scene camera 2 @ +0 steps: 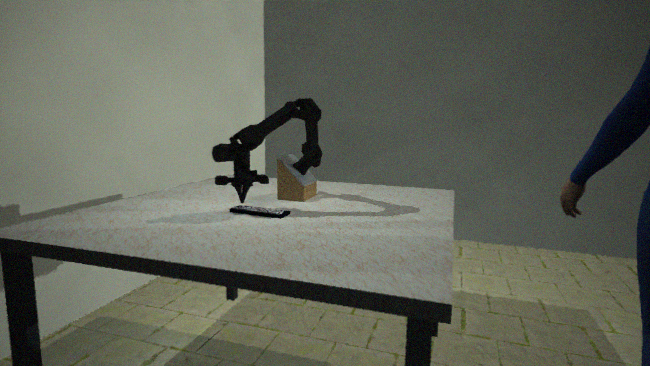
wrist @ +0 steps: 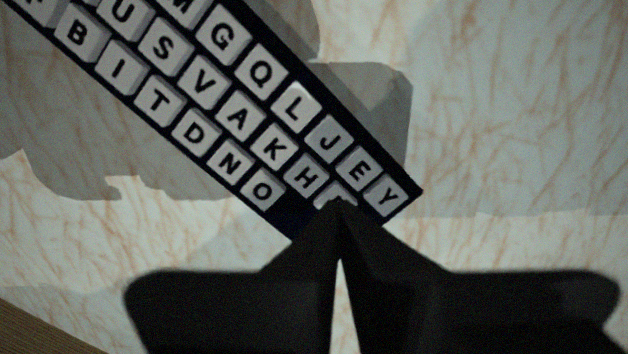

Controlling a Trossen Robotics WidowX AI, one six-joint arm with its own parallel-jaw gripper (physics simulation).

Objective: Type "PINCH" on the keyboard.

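Frame: origin at the arm's base, x up, y left, z back, level; centimetres.
Seen in the pictures: gripper, fingertip midpoint: (scene camera 2: 242,202) (wrist: 337,209); arm's base, link origin: (scene camera 2: 299,168).
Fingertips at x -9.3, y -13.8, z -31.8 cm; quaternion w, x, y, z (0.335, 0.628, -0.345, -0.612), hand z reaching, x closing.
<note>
Offsets run from my fingertips to a thing's top centre. Level surfaces: height alone.
The dark keyboard @(dy +7.1, dx -1.5, dz -1.2 cm) (scene camera 2: 259,212) (wrist: 287,215) with light letter keys lies flat on the table. My gripper (scene camera 2: 242,201) (wrist: 337,209) is shut and empty, pointing down just above the end of the keyboard. In the wrist view its tips cover most of the P key @(dy -0.3, dx -1.5, dz +0.4 cm) (wrist: 334,194), beside the H key @(dy +1.7, dx -1.5, dz +0.0 cm) (wrist: 306,175). The I key @(dy +11.1, dx -1.5, dz +0.0 cm) (wrist: 120,68) and the N key @(dy +5.1, dx -1.5, dz +1.3 cm) (wrist: 230,164) show in the row on the left. The C key does not show in the wrist view; the upper-left part of the keyboard is cut off there.
The arm stands on a wedge-shaped wooden block (scene camera 2: 290,186) behind the keyboard. The table @(dx -3.1 cm) (scene camera 2: 320,255) has a dark edge and dark legs. A person's arm in a blue sleeve (scene camera 2: 612,135) hangs at the far right, away from the table.
</note>
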